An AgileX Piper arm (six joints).
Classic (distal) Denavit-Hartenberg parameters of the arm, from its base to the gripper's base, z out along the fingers. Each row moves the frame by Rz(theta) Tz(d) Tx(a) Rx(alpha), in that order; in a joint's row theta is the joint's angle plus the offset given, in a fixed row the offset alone. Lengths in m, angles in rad.
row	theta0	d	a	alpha
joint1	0	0.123	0	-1.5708
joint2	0.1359	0	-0.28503	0
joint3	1.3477	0	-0.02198	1.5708
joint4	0	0.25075	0	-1.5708
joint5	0	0	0	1.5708
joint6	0	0.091	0	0
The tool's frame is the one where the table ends.
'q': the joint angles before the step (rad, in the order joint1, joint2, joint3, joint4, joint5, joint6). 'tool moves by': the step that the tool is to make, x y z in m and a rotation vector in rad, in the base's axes. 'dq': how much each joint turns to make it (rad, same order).
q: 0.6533, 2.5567, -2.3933, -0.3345, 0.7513, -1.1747
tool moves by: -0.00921, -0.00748, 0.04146, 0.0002, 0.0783, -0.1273
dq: 0.0078, -0.0010, -0.1826, 0.0063, 0.2762, 0.0629
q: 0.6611, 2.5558, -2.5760, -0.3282, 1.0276, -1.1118
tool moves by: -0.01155, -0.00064, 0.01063, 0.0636, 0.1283, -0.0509
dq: 0.0000, -0.0012, -0.0657, 0.1051, 0.1427, 0.0346
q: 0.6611, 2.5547, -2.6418, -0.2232, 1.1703, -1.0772
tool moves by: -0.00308, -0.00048, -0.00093, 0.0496, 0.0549, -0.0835
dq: 0.0000, 0.0000, -0.0040, 0.0212, 0.0366, 0.0963
